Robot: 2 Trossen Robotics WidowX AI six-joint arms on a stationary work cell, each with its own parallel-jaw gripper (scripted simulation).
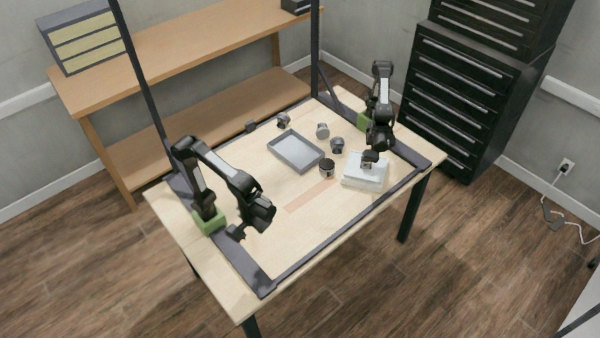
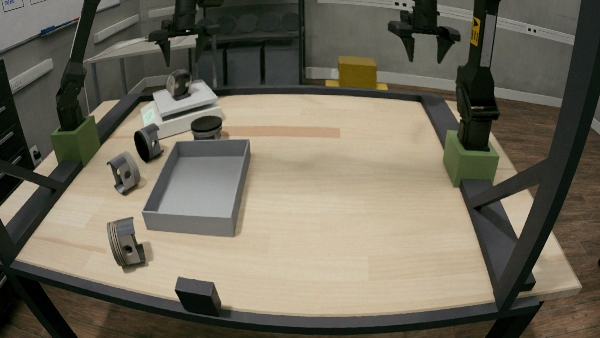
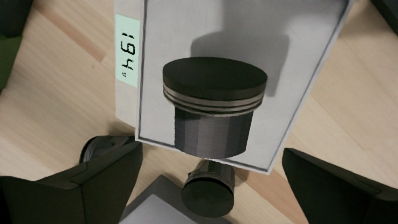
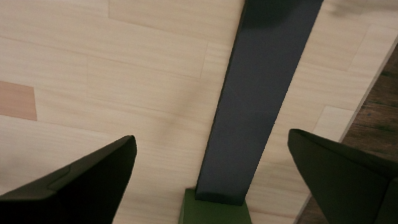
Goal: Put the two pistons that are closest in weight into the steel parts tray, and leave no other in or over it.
Path:
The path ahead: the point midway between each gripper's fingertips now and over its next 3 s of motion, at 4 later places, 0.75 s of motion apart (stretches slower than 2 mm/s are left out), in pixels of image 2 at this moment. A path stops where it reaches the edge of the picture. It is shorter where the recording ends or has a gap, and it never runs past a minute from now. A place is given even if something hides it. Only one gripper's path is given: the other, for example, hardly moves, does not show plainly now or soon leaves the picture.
My left gripper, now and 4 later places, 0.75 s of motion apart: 182,64; 181,77; 182,86; 180,81; 179,69

